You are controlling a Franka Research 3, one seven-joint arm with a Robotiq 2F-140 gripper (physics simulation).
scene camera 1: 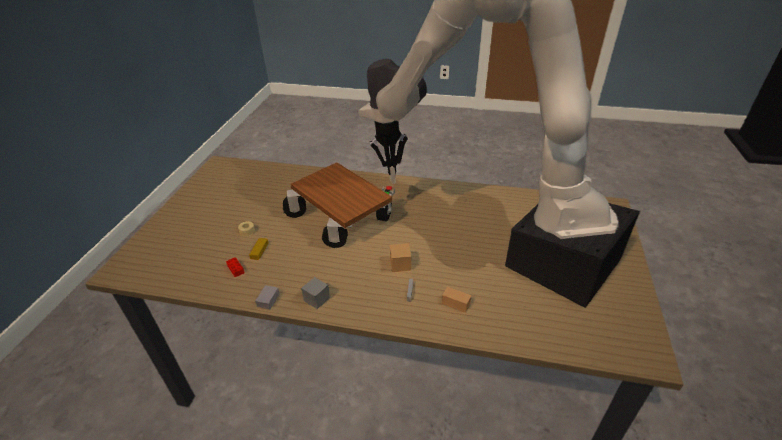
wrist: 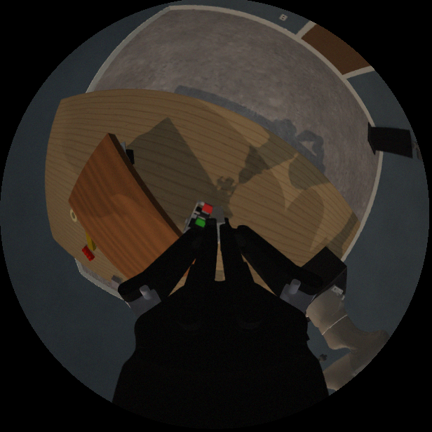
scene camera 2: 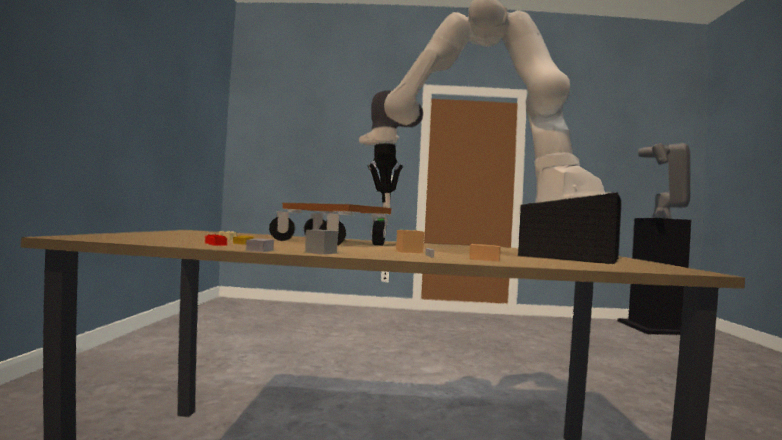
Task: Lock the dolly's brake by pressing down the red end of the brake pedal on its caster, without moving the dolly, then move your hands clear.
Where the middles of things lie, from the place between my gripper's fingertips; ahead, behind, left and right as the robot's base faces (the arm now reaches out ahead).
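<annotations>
The dolly (scene camera 1: 345,197) is my reference here, and my hand is 90 mm to the right of it, 190 mm short of it and 50 mm above it.
</annotations>
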